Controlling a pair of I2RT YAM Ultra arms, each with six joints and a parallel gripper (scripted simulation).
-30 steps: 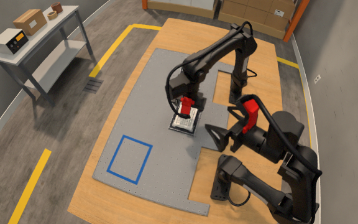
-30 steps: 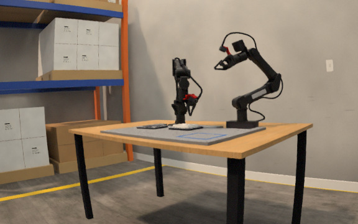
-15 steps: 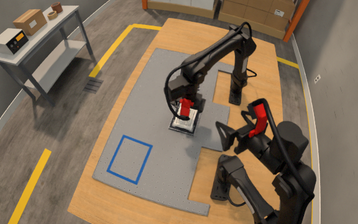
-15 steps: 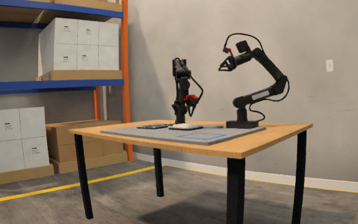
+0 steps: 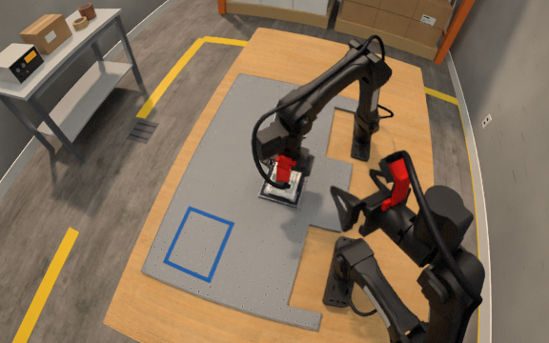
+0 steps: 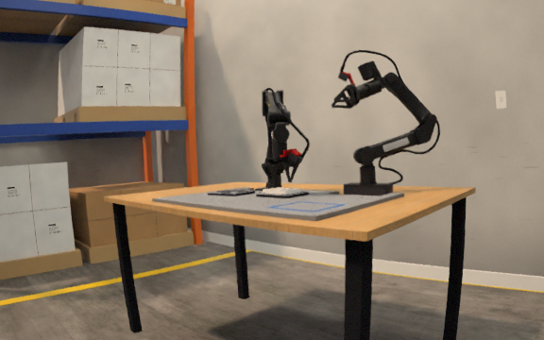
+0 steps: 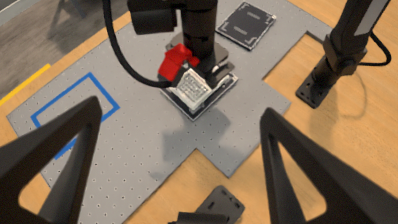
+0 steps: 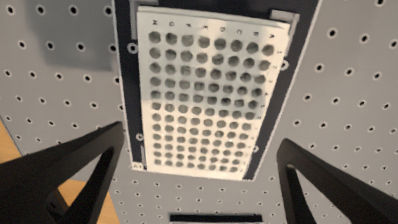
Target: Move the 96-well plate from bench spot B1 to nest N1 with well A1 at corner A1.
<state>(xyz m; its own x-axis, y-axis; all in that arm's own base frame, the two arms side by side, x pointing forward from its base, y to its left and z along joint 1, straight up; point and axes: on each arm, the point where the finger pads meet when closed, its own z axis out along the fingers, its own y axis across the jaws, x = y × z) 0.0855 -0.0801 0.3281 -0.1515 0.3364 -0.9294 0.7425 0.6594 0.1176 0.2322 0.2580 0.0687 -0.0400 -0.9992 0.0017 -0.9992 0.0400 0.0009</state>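
Right now the white 96-well plate is 40 mm below my right hand. Also, from my right hand: black plate nest 250 mm to the right, 50 mm below, 40 mm ahead.
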